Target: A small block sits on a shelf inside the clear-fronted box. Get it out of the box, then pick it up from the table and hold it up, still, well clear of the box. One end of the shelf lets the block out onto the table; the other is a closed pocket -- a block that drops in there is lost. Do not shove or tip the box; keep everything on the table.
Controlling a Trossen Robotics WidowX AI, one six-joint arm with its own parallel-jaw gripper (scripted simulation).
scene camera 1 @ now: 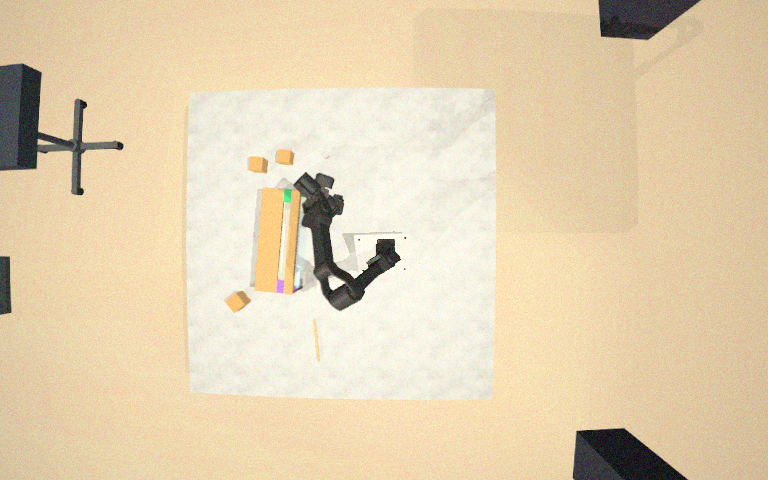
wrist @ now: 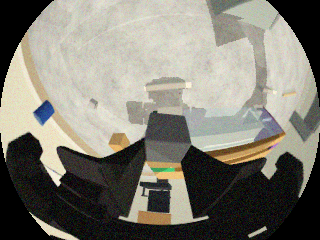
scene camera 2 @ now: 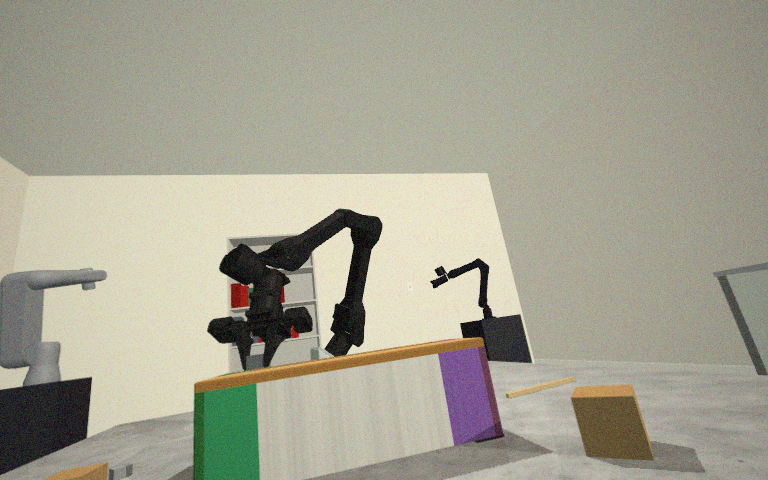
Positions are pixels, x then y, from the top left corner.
Labels:
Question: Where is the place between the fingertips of the gripper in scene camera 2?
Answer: At 255,368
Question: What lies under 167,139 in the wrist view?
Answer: A grey block.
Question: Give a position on an orange cube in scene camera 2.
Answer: At 609,419

